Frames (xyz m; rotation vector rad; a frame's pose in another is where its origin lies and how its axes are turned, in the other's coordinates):
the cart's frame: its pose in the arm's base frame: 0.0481 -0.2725 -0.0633 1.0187 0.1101 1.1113
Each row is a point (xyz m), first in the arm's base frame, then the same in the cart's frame.
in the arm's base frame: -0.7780 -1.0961 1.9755
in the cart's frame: -0.2422 1.9896 1.2249
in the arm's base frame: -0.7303 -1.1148 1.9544
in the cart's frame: -0.2419 1.9403 1.2502
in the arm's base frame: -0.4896 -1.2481 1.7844
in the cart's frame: -0.2957 1.6433 1.3664
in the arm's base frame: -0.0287 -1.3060 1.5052
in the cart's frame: -0.2265 1.1207 1.4923
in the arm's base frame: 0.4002 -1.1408 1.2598
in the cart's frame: 0.0145 0.6589 1.4813
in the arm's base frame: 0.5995 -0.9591 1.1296
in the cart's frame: 0.2020 0.4393 1.4017
